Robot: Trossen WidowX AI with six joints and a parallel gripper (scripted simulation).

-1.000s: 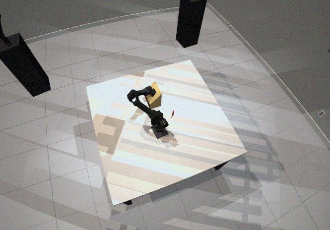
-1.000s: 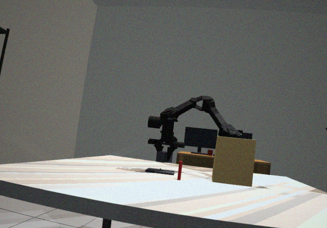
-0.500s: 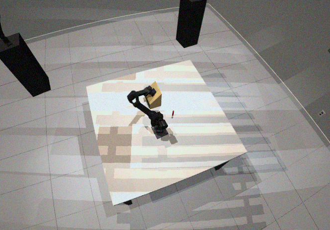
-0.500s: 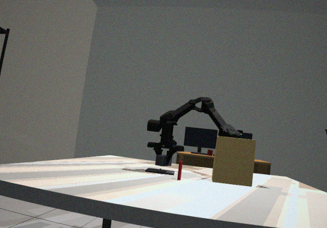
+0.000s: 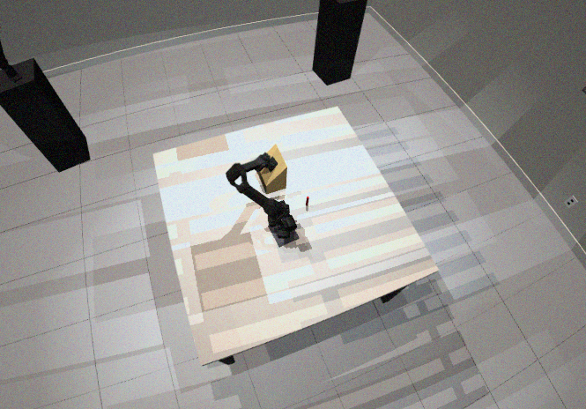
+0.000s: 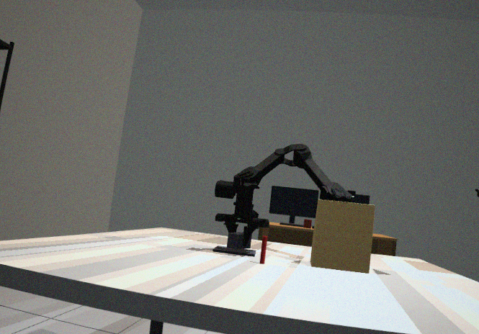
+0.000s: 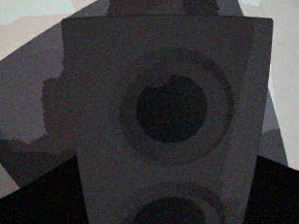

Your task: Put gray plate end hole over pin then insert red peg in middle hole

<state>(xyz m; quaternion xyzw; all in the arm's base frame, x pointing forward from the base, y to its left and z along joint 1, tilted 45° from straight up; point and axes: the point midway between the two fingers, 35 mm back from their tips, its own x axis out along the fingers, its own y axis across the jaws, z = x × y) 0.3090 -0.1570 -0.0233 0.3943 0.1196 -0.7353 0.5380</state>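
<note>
The gray plate lies 3 cm above my gripper tip. Also, from my gripper tip: dark flat base: 1 cm ahead, 1 cm to the left, 2 cm below; red peg: 8 cm behind, 19 cm to the left, 1 cm above.
</note>
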